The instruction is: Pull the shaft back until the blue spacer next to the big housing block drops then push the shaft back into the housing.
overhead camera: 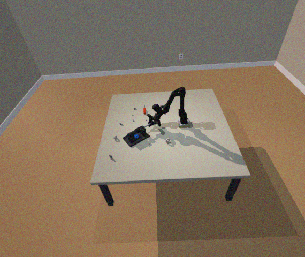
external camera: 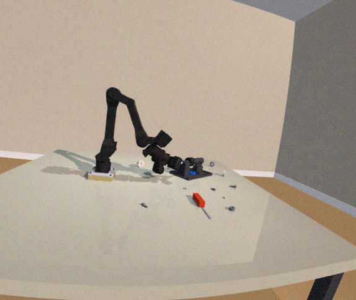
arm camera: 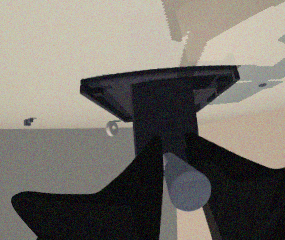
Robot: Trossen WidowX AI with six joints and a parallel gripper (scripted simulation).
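The grey shaft is 4 cm ahead of my gripper tip, 3 cm to the left of it and 2 cm above it. From my gripper tip the other things lie so: blue spacer 12 cm ahead, 8 cm to the left, 5 cm below; then pale ring 18 cm behind, 18 cm to the left, 4 cm below.
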